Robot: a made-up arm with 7 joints. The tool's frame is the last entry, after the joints.
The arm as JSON. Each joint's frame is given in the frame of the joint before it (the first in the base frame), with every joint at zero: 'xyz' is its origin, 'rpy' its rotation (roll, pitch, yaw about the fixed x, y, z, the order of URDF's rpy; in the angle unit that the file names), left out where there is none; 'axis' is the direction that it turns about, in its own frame. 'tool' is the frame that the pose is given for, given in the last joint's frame.
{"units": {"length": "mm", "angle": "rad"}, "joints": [
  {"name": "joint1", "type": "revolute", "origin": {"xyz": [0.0, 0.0, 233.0]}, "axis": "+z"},
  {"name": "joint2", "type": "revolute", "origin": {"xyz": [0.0, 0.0, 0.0]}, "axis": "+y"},
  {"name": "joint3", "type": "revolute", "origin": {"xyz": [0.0, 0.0, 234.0]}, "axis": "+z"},
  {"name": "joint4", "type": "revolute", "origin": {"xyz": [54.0, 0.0, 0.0]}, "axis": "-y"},
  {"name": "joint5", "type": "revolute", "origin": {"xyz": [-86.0, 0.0, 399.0]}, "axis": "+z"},
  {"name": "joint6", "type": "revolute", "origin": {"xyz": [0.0, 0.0, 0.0]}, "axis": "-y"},
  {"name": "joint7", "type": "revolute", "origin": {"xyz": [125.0, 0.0, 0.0]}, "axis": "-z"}
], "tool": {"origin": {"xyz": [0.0, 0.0, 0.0], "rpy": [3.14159, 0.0, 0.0]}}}
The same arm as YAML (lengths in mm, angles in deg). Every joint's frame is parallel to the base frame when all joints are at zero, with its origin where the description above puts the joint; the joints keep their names.
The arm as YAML. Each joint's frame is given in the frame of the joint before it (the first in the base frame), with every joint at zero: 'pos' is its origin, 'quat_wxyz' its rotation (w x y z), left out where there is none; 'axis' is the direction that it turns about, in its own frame. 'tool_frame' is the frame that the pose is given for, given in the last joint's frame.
length_unit: mm
angle_unit: deg
joints:
  - joint: joint1
    pos: [0.0, 0.0, 233.0]
    axis: "+z"
  - joint: joint2
    pos: [0.0, 0.0, 0.0]
    axis: "+y"
  - joint: joint3
    pos: [0.0, 0.0, 234.0]
    axis: "+z"
  - joint: joint4
    pos: [54.0, 0.0, 0.0]
    axis: "-y"
  - joint: joint5
    pos: [-86.0, 0.0, 399.0]
    axis: "+z"
  - joint: joint6
    pos: [0.0, 0.0, 0.0]
    axis: "-y"
  - joint: joint7
    pos: [125.0, 0.0, 0.0]
    axis: "-z"
tool_frame:
  pos: [0.0, 0.0, 0.0]
  quat_wxyz: [0.000001, 1.000004, 0.0, 0.0]

